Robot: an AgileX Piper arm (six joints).
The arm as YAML. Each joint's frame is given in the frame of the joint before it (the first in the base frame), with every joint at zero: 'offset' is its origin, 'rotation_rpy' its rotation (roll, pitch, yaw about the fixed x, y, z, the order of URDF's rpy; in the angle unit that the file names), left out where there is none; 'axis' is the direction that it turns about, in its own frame. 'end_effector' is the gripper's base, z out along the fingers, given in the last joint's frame.
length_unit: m
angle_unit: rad
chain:
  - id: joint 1
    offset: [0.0, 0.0, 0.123]
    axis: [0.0, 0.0, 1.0]
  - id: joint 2
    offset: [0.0, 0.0, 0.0]
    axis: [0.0, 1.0, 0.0]
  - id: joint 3
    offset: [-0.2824, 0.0, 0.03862]
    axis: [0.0, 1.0, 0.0]
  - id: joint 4
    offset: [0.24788, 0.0, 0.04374]
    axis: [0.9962, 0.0, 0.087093]
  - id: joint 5
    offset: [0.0, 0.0, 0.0]
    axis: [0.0, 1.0, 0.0]
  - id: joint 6
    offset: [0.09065, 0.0, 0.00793]
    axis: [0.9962, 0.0, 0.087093]
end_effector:
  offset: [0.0, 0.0, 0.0]
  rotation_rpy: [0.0, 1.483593, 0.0]
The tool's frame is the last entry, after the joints.
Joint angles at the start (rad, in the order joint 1, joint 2, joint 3, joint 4, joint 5, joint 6): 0.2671, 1.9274, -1.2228, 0.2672, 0.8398, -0.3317
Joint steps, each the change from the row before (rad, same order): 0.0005, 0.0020, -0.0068, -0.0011, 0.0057, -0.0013; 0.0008, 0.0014, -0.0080, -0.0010, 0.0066, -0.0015; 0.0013, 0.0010, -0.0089, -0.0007, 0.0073, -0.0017; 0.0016, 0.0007, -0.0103, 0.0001, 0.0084, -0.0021; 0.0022, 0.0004, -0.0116, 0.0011, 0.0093, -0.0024; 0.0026, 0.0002, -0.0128, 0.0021, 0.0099, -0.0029; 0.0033, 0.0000, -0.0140, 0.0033, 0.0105, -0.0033; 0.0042, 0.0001, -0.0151, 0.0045, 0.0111, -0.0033; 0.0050, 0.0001, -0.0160, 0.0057, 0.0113, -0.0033; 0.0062, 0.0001, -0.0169, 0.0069, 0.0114, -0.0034; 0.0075, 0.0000, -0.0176, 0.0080, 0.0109, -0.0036; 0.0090, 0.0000, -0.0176, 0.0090, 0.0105, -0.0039; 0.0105, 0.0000, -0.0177, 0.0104, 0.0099, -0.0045
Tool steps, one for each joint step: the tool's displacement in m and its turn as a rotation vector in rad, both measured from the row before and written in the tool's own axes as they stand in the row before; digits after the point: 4 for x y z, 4 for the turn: -0.0011, 0.0002, -0.0006, -0.0004, 0.0011, -0.0035; -0.0014, 0.0003, -0.0010, -0.0006, 0.0002, -0.0042; -0.0016, 0.0006, -0.0013, -0.0009, -0.0004, -0.0050; -0.0018, 0.0008, -0.0017, -0.0016, -0.0011, -0.0055; -0.0021, 0.0011, -0.0020, -0.0024, -0.0019, -0.0061; -0.0024, 0.0014, -0.0023, -0.0032, -0.0029, -0.0067; -0.0026, 0.0018, -0.0026, -0.0042, -0.0039, -0.0073; -0.0029, 0.0022, -0.0027, -0.0053, -0.0044, -0.0078; -0.0031, 0.0026, -0.0029, -0.0063, -0.0053, -0.0081; -0.0034, 0.0032, -0.0029, -0.0074, -0.0062, -0.0090; -0.0036, 0.0038, -0.0030, -0.0082, -0.0074, -0.0101; -0.0037, 0.0045, -0.0029, -0.0093, -0.0077, -0.0115; -0.0039, 0.0052, -0.0028, -0.0106, -0.0085, -0.0129
